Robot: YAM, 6 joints.
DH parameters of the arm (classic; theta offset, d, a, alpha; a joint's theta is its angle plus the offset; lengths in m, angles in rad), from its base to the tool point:
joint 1: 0 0.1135 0.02 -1.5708
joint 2: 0 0 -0.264 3.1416
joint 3: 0.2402 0 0.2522 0
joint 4: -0.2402 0 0.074 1.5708
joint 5: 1.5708 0 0 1.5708
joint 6: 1.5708 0.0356 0 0
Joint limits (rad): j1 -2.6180..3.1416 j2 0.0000..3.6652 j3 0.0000..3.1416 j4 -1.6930..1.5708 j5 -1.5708..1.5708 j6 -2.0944..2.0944
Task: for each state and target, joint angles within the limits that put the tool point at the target. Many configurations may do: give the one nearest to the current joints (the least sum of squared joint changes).
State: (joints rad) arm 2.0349 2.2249 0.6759 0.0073 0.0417 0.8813
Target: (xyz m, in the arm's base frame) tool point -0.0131 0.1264 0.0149
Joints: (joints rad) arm 1.7157 1.8801 0.3009 -0.2826 0.1489 0.8813
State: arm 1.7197 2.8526 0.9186 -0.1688 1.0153 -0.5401
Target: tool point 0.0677 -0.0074 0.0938
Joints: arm 2.5667 3.4397 0.0000 -0.1901 1.0344 -0.5401
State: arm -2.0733 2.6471 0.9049 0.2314 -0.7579 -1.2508
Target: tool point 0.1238 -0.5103 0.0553
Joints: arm -1.3773 2.5482 1.6377 0.4014 -0.7155 -1.2508
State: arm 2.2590 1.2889 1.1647 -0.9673 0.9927 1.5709
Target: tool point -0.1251 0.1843 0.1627
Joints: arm 2.2973 1.5472 0.8065 -0.9803 0.9475 1.5709
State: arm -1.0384 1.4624 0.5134 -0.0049 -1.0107 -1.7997
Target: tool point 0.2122 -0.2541 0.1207
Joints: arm -0.9626 1.8314 0.8303 0.1045 -0.9509 -1.7997
